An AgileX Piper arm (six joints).
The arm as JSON. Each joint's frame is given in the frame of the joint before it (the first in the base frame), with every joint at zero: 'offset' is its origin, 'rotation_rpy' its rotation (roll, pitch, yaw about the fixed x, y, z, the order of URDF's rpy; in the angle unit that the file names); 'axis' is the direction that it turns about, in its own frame. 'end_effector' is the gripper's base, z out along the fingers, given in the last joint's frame.
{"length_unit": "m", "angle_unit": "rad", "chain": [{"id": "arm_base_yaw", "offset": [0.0, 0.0, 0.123], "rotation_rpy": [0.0, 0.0, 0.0], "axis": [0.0, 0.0, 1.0]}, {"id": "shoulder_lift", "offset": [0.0, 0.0, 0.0], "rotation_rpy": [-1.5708, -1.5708, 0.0], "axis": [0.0, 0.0, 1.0]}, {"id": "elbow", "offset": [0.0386, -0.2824, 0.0], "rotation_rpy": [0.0, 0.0, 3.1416], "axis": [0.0, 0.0, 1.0]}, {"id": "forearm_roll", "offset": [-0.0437, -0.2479, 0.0], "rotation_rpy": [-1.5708, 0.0, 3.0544], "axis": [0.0, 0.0, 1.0]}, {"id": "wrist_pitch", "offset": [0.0, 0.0, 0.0], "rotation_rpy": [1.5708, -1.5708, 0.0], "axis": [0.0, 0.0, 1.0]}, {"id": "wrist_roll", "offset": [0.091, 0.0, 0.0], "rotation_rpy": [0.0, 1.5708, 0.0], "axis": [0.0, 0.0, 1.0]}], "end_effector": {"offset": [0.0, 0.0, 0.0], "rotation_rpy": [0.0, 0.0, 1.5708]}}
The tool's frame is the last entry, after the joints.
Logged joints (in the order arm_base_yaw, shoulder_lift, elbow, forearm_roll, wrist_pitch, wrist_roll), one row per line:
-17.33 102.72 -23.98 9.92 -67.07 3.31
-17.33 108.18 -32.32 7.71 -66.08 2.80
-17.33 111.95 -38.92 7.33 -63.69 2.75
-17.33 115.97 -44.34 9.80 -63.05 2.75
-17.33 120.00 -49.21 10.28 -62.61 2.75
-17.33 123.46 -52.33 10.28 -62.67 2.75
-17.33 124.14 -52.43 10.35 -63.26 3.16
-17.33 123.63 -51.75 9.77 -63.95 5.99
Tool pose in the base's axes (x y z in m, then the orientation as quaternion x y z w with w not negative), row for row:
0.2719 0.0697 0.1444 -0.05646 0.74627 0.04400 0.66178
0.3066 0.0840 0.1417 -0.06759 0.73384 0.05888 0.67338
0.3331 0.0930 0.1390 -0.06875 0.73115 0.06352 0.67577
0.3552 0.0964 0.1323 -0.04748 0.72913 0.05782 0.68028
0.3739 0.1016 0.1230 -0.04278 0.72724 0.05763 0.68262
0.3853 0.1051 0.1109 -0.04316 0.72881 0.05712 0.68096
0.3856 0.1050 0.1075 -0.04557 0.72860 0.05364 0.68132
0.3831 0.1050 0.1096 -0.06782 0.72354 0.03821 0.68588
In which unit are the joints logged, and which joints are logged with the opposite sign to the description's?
The joints are logged in degrees. Opposite sign: arm_base_yaw, wrist_roll.
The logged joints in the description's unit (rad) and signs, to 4 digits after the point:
0.3025 1.7928 -0.4185 0.1731 -1.1706 -0.0578
0.3025 1.8881 -0.5641 0.1346 -1.1533 -0.0489
0.3025 1.9539 -0.6793 0.1279 -1.1116 -0.0480
0.3025 2.0241 -0.7739 0.1710 -1.1004 -0.0480
0.3025 2.0944 -0.8589 0.1794 -1.0928 -0.0480
0.3025 2.1548 -0.9133 0.1794 -1.0938 -0.0480
0.3025 2.1667 -0.9151 0.1806 -1.1041 -0.0552
0.3025 2.1578 -0.9032 0.1705 -1.1161 -0.1045

